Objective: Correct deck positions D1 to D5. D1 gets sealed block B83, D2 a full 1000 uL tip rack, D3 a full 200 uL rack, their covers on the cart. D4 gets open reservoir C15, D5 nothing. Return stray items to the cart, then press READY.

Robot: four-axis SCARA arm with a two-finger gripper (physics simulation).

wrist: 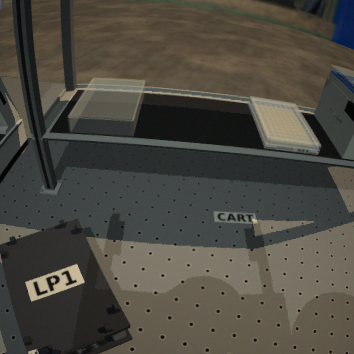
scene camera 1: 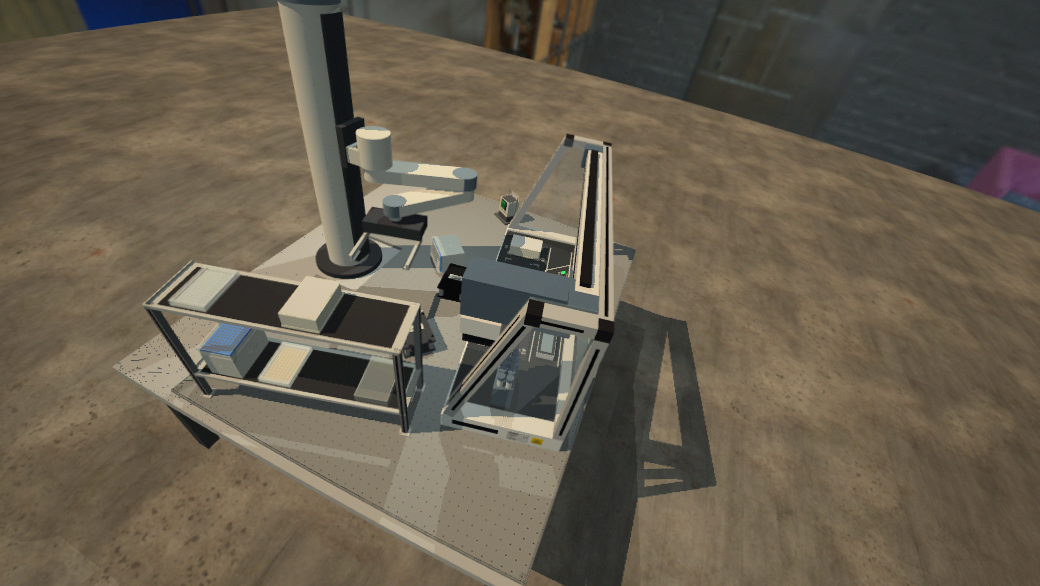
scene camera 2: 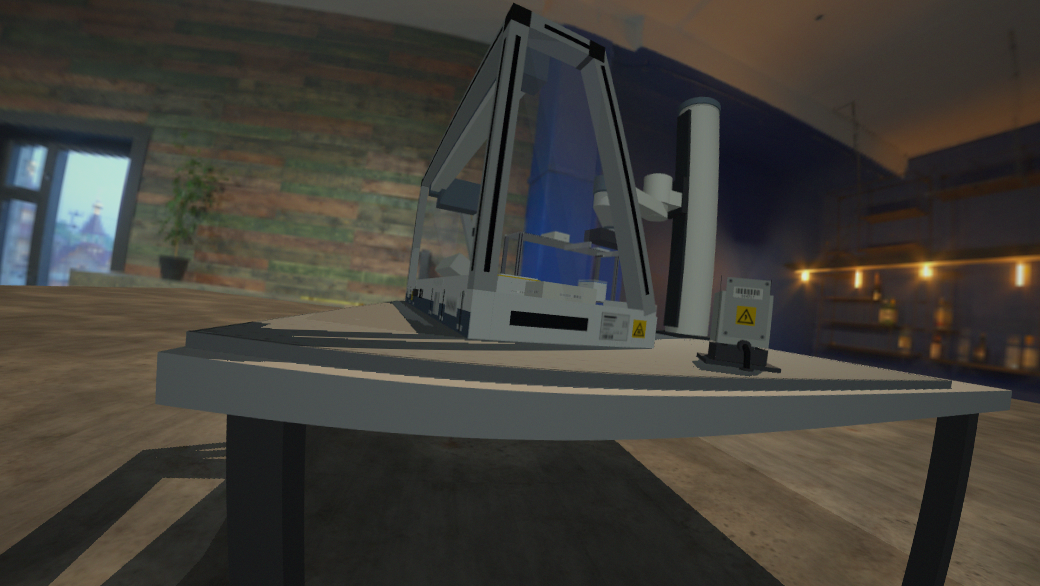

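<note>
My gripper (scene camera 1: 381, 262) is open and empty, above the table beside the column; its fingers are outside the wrist view. The cart (scene camera 1: 403, 396) (wrist: 200, 146) holds a pale plate (scene camera 1: 203, 288) and a white box (scene camera 1: 309, 302) on its top shelf. Its lower shelf holds a blue-topped tip rack (scene camera 1: 231, 342), a beige gridded plate (scene camera 1: 286, 363) (wrist: 286, 124) and a translucent box-shaped cover (scene camera 1: 376, 378) (wrist: 107, 105). A pale, blue-edged box (scene camera 1: 446, 252) stands on the table. A white box (scene camera 1: 525, 246) sits on the framed deck. Labels B83 and C15 are unreadable.
The black LP1 stand (wrist: 60, 295) (scene camera 1: 419, 334) lies between cart and deck. Another black stand (scene camera 1: 451, 282) is beside the grey deck head (scene camera 1: 509, 287). The deck frame (scene camera 1: 608, 218) rises around the deck. A small unit with a green screen (scene camera 1: 507, 205) stands behind; its back (scene camera 2: 742, 313) also shows.
</note>
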